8 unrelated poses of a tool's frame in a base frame.
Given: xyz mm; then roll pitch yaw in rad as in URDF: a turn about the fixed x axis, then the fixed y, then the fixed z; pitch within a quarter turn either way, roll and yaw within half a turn.
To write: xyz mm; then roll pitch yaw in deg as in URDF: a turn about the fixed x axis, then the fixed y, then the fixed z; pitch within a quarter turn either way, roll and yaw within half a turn. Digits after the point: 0 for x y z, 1 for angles.
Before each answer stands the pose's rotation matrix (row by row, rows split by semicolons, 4 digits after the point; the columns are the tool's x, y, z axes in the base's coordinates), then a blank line. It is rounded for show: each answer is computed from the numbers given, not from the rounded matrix.
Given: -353, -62, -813, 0.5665, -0.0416, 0.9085
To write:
0.6144 -0.6791 0.4016; 0.7879 0.5013 -0.3577; 0.0416 0.5362 0.8431

-353, -62, -813, 32.5, -2.4, 52.1
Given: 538, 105, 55, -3.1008, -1.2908, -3.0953
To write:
-0.2761 -0.0854 -0.9573; -0.0128 0.9963 -0.0852; 0.9611 -0.0113 -0.2761

538, 105, 55, -177.7, -74.0, -177.3
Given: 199, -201, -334, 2.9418, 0.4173, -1.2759
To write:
0.2657 -0.9144 -0.3054; -0.8747 -0.3618 0.3224; -0.4053 0.1814 -0.8960

199, -201, -334, 168.6, 23.9, -73.1
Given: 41, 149, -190, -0.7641, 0.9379, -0.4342
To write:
0.5366 -0.2024 0.8192; -0.2488 0.8897 0.3828; -0.8063 -0.4092 0.4271

41, 149, -190, -43.8, 53.7, -24.9
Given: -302, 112, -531, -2.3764, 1.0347, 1.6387
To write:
-0.0347 0.7600 -0.6490; 0.5096 -0.5452 -0.6656; -0.8597 -0.3538 -0.3684

-302, 112, -531, -136.2, 59.3, 93.9
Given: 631, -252, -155, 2.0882, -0.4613, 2.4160
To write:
-0.6699 0.6176 0.4120; 0.5942 0.1133 0.7963; 0.4451 0.7783 -0.4429

631, -252, -155, 119.6, -26.4, 138.4
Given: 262, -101, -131, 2.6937, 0.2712, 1.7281
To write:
-0.1509 0.8721 0.4655; 0.9516 0.2558 -0.1706; -0.2679 0.4172 -0.8684

262, -101, -131, 154.3, 15.5, 99.0
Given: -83, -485, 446, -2.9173, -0.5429, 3.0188
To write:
-0.8498 0.0054 -0.5271; 0.1049 0.9817 -0.1590; 0.5166 -0.1904 -0.8348

-83, -485, 446, -167.1, -31.1, 173.0
